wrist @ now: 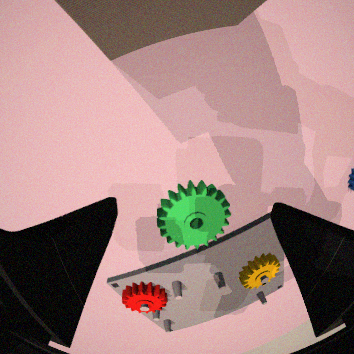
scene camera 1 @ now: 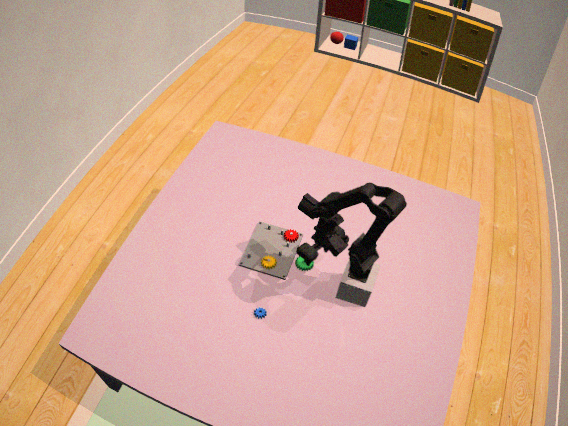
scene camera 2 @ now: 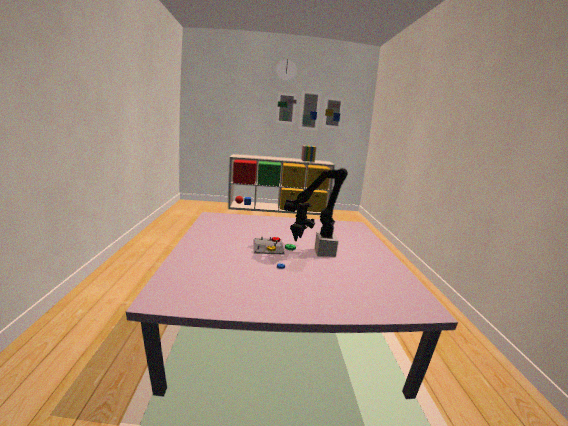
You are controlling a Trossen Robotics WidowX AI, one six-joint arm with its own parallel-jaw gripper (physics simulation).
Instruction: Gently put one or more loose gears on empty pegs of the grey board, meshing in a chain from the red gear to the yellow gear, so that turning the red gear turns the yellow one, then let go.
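Frame: origin at the arm's base, x ahead, y left, z up, level; centimetres.
Where they show: gripper, between the fingertips: (wrist: 198,208) (scene camera 1: 316,258) (scene camera 2: 297,239); arm's base, origin of its link: (scene camera 1: 359,272) (scene camera 2: 326,235).
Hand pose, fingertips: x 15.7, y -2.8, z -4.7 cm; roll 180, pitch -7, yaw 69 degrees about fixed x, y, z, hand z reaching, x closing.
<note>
Each offset is from my fingertips to the top centre of the thing. Level surfaces: height alone.
The grey board @(dx +16.8, dy -1.0, dz -2.9 cm) (scene camera 1: 265,245) (wrist: 195,295) lies on the table with several bare pegs. The red gear @(dx +12.7, dy -8.8, dz -3.4 cm) (scene camera 1: 291,235) (scene camera 2: 275,239) (wrist: 144,298) and the yellow gear @(dx +15.0, dy +5.4, dz -3.3 cm) (scene camera 1: 269,262) (scene camera 2: 271,248) (wrist: 260,271) sit on pegs of it, apart from each other. A loose green gear @(dx +4.0, dy -0.3, dz -4.2 cm) (scene camera 1: 304,264) (scene camera 2: 290,247) (wrist: 194,215) lies flat on the table beside the board. A small loose blue gear @(dx +9.5, dy +24.8, dz -4.2 cm) (scene camera 1: 260,313) (scene camera 2: 281,266) (wrist: 351,179) lies farther off; its edge shows in the wrist view. My gripper (scene camera 2: 297,238) (wrist: 198,208) is open and empty, above the green gear, which shows between the fingertips in the wrist view.
The arm's grey base block (scene camera 1: 353,291) (scene camera 2: 326,246) stands on the pink table @(dz -5.9 cm) (scene camera 1: 200,320) (scene camera 2: 280,295), to the right of the board and the green gear. A shelf unit (scene camera 1: 490,55) (scene camera 2: 230,182) stands on the floor behind the table.
</note>
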